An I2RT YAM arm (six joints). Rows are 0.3 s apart.
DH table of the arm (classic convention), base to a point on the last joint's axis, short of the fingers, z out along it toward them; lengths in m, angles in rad. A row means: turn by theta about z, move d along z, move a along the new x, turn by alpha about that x. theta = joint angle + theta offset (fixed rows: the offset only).
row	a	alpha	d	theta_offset
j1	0.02	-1.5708	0.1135	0
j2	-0.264	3.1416	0	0
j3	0.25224	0	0	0.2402
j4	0.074	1.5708	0	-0.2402
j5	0	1.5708	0	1.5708
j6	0	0	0.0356	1.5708
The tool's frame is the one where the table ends.
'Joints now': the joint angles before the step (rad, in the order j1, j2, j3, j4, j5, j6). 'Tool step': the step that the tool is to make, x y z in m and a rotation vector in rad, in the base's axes. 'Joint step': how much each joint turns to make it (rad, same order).
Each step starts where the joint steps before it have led.
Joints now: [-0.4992 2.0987 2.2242 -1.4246 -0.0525 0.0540]
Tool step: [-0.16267 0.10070 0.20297 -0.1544 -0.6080 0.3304]
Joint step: [0.0000 -0.4944 0.2252 -0.1458 -0.3032 -0.1981]
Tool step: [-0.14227 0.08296 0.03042 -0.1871 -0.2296 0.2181]
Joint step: [0.0000 -0.3780 -0.0504 -0.1133 -0.1462 -0.1869]
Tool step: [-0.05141 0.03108 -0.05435 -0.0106 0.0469 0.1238]
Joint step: [0.0005 -0.3308 -0.4213 -0.0017 -0.0880 -0.1078]
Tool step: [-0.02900 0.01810 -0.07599 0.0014 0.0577 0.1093]
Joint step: [0.0000 -0.3029 -0.4204 0.0026 -0.0702 -0.1084]
